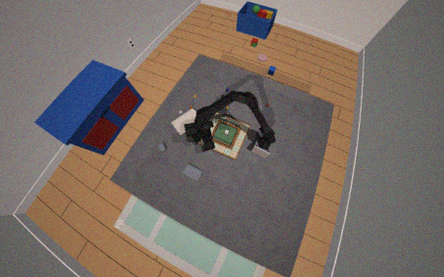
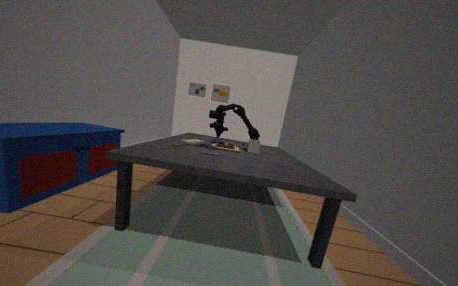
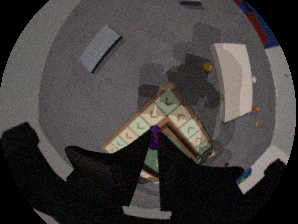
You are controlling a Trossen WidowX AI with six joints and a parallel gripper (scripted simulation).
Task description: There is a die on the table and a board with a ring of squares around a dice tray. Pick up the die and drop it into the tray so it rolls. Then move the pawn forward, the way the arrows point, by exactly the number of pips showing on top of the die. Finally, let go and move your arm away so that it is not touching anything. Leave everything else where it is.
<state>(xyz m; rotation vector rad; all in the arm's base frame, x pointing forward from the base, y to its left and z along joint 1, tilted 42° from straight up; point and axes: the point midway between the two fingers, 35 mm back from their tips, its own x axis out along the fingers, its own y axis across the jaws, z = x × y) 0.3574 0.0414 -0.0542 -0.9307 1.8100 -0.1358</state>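
My gripper tip is now 100 mm past the white die, 110 mm to the left of it and 70 mm above it. From my gripper tip the other things lie so: purple pawn: 10 mm above; white sheet: 220 mm ahead, 110 mm to the right, 90 mm below.
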